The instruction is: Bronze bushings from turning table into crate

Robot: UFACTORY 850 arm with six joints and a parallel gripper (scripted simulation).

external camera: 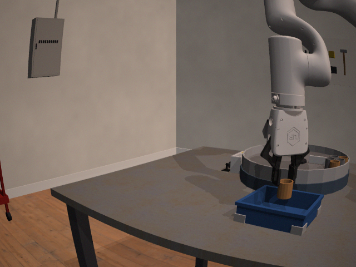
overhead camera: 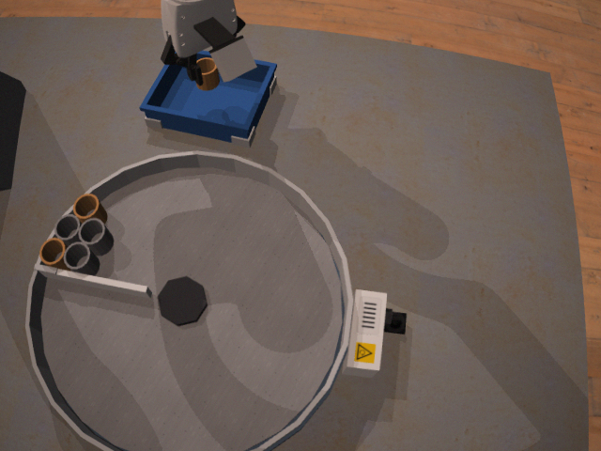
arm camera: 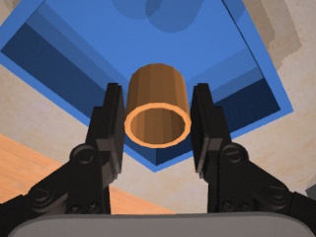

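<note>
The blue crate is 1 cm behind my hand, 1 cm to the left of it and 8 cm below it. The rest, counted from my hand: turning table 36 cm to the right, 5 cm below.
</note>
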